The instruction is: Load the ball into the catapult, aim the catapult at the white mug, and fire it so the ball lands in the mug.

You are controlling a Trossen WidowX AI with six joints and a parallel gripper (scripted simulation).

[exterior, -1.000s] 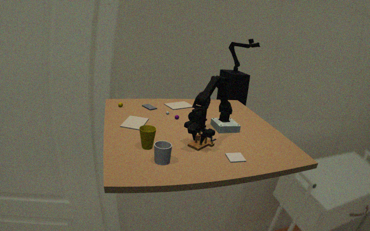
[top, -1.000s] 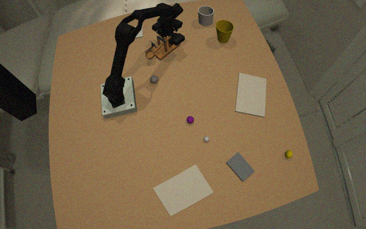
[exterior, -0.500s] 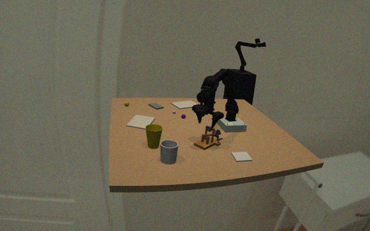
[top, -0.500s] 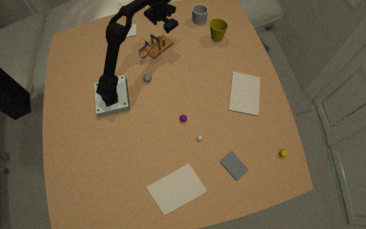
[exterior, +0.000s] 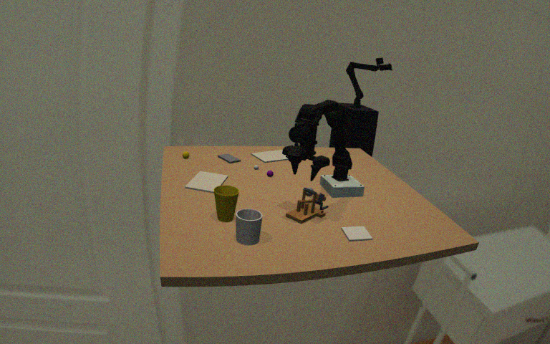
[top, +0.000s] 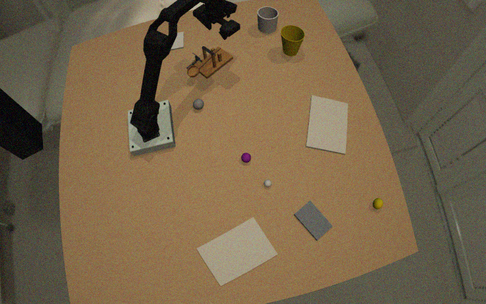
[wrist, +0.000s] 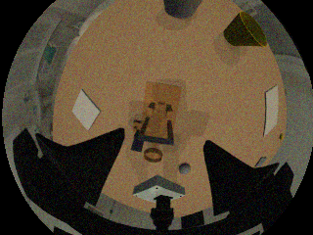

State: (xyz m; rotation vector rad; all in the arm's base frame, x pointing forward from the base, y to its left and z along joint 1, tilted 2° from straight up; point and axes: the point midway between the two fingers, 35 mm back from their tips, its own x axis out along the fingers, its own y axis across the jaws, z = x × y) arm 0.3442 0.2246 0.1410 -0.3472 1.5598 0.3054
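Now: the purple ball 420 mm to the right of my gripper tip, 150 mm below it and 70 mm behind it. From my gripper tip the other things lie so: grey ball (170 mm to the right, 150 mm below, 150 mm behind); small white tile (200 mm to the left, 170 mm below, 150 mm behind); wooden catapult (120 mm below, 70 mm behind, 10 mm to the right).
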